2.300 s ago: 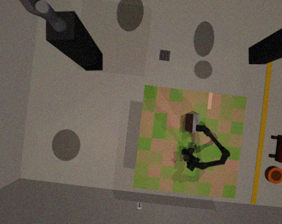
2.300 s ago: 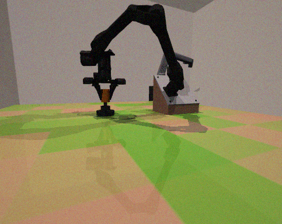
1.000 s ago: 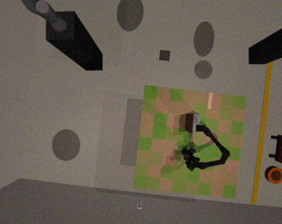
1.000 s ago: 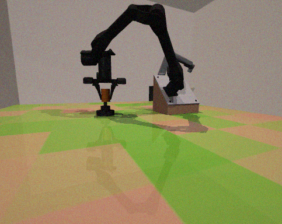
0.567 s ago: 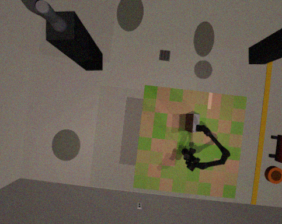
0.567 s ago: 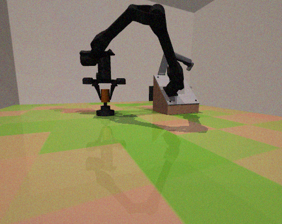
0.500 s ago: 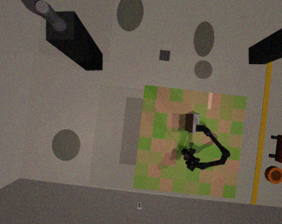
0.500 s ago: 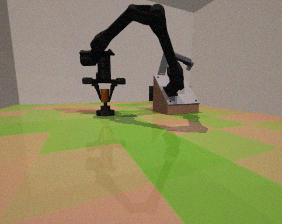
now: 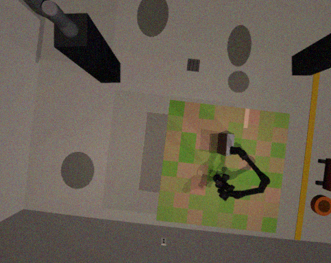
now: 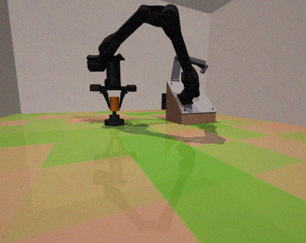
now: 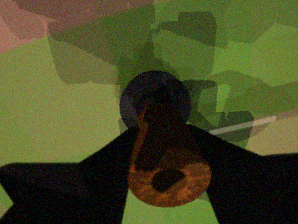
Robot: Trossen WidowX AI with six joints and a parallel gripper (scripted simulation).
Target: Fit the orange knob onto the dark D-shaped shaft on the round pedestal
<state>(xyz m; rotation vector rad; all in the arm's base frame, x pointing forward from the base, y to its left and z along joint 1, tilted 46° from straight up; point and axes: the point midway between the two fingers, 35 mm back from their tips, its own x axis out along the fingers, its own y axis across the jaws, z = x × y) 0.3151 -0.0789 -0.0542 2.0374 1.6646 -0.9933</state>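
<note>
The dark pedestal is 40 mm below my gripper tip. The rest, counted from my gripper tip: orange knob 20 mm above.
</note>
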